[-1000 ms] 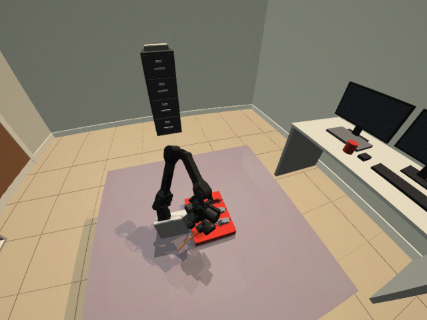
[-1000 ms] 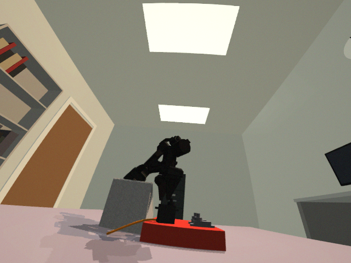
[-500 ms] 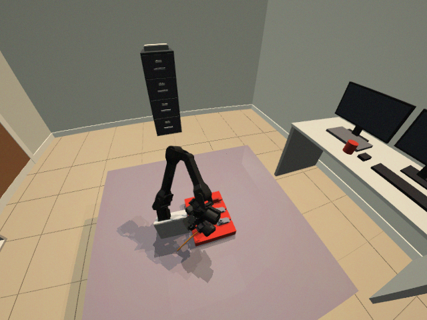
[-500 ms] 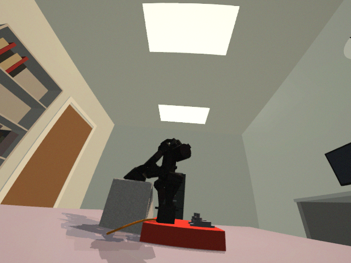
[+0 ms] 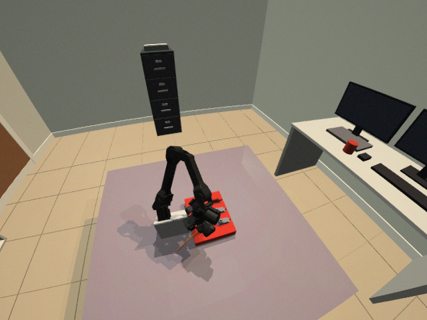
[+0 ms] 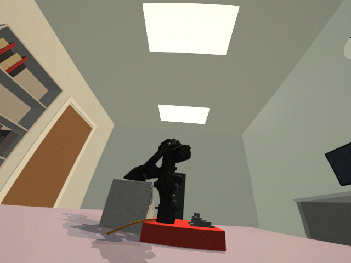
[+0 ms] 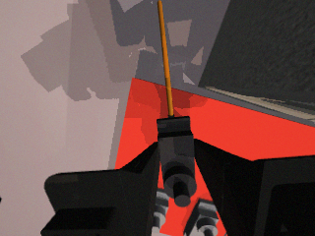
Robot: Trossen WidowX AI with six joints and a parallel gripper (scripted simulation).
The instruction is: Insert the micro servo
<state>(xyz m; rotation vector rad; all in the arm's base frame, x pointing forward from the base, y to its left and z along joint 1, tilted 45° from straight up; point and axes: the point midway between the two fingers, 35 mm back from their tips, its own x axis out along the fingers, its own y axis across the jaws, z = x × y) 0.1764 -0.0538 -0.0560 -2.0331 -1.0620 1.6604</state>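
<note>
Now: gripper tip 3 cm short of the red deck, 9 cm to the right of it and 7 cm above it.
</note>
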